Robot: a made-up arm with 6 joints. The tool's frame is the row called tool. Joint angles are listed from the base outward.
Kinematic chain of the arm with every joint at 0, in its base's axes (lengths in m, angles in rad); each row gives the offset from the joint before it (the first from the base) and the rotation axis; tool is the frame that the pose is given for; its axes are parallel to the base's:
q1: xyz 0 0 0.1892 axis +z
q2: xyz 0 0 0 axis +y
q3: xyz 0 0 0.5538 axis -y
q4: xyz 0 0 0 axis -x
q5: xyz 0.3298 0 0 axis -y
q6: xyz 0 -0.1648 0 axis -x
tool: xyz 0 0 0
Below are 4 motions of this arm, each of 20 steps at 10 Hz.
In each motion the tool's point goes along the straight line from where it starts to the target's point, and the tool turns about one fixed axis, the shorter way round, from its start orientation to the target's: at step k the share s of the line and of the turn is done. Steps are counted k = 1, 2, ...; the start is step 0. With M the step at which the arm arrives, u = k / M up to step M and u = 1 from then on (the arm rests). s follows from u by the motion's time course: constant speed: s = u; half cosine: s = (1 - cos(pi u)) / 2; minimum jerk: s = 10 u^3 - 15 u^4 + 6 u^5.
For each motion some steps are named. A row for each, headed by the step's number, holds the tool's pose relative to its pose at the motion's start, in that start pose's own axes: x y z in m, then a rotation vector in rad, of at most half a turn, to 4 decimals.
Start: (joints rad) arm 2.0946 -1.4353 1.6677 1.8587 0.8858 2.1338
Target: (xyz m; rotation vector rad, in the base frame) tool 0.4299 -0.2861 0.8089 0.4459 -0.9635 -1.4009
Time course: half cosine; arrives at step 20
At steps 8, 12, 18, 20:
8: -0.1034 -0.2167 0.1718 0.5898 -0.0125 0.0898
12: -0.1960 -0.4105 0.3254 1.1174 -0.0238 0.1701
18: -0.2921 -0.6118 0.4850 1.6654 -0.0354 0.2536
20: -0.2994 -0.6272 0.4971 1.7072 -0.0363 0.2599

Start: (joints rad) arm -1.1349 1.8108 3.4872 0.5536 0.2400 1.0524
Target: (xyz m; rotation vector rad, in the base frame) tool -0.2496 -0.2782 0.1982 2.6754 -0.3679 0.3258
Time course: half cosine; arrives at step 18
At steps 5, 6, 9, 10, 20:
5: -0.0200 -0.0549 -0.0354 -0.1123 -0.2407 0.0768
6: -0.0279 -0.0769 -0.0495 -0.1571 -0.3369 0.1075
9: -0.0559 -0.1537 -0.0990 -0.3142 -0.6739 0.2151
10: -0.0656 -0.1804 -0.1162 -0.3688 -0.7909 0.2524
20: -0.1118 -0.3074 -0.1980 -0.6285 -1.3477 0.4302

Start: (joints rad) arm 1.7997 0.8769 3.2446 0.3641 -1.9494 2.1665
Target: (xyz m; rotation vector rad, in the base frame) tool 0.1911 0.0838 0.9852 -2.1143 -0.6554 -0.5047
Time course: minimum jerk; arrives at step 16
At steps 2, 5, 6, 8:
2: 0.0002 -0.0036 -0.0027 -0.0145 0.0156 0.0053
5: 0.0022 -0.0407 -0.0299 -0.1628 0.1745 0.0598
6: 0.0034 -0.0623 -0.0458 -0.2489 0.2667 0.0914
8: 0.0062 -0.1131 -0.0832 -0.4522 0.4846 0.1660

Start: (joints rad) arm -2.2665 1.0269 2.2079 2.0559 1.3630 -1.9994
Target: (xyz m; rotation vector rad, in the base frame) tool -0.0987 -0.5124 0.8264 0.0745 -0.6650 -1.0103
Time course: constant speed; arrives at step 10
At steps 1, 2, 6, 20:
1: 0.0148 0.0075 0.0059 0.1206 -0.0518 -0.0032
2: 0.0296 0.0150 0.0118 0.2413 -0.1037 -0.0065
6: 0.0889 0.0450 0.0355 0.7239 -0.3110 -0.0195
20: 0.1481 0.0749 0.0592 1.2064 -0.5184 -0.0325

